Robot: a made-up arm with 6 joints. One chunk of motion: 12 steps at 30 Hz.
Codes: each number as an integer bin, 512 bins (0 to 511) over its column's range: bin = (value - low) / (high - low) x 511, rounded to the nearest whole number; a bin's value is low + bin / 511 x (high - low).
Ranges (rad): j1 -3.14..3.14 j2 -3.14..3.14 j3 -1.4..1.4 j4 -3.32..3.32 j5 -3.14..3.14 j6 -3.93..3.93
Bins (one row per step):
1: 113 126 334 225 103 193
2: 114 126 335 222 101 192
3: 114 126 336 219 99 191
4: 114 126 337 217 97 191
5: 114 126 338 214 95 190
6: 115 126 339 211 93 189
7: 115 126 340 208 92 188
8: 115 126 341 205 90 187
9: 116 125 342 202 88 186
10: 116 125 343 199 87 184
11: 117 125 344 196 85 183
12: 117 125 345 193 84 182
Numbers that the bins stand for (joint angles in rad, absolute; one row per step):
1: -1.7513 -1.5915 0.4301 -0.3963 -1.8742 -0.9614
2: -1.7390 -1.5915 0.4356 -0.4353 -1.8987 -0.9767
3: -1.7390 -1.5915 0.4411 -0.4743 -1.9233 -0.9921
4: -1.7390 -1.5915 0.4466 -0.5003 -1.9479 -0.9921
5: -1.7390 -1.5915 0.4521 -0.5393 -1.9725 -1.0075
6: -1.7267 -1.5915 0.4575 -0.5782 -1.9971 -1.0229
7: -1.7267 -1.5915 0.4630 -0.6172 -2.0094 -1.0383
8: -1.7267 -1.5915 0.4685 -0.6562 -2.0339 -1.0536
9: -1.7144 -1.6038 0.4740 -0.6952 -2.0585 -1.0690
10: -1.7144 -1.6038 0.4795 -0.7342 -2.0708 -1.0998
11: -1.7021 -1.6038 0.4849 -0.7732 -2.0954 -1.1152
12: -1.7021 -1.6038 0.4904 -0.8121 -2.1077 -1.1305

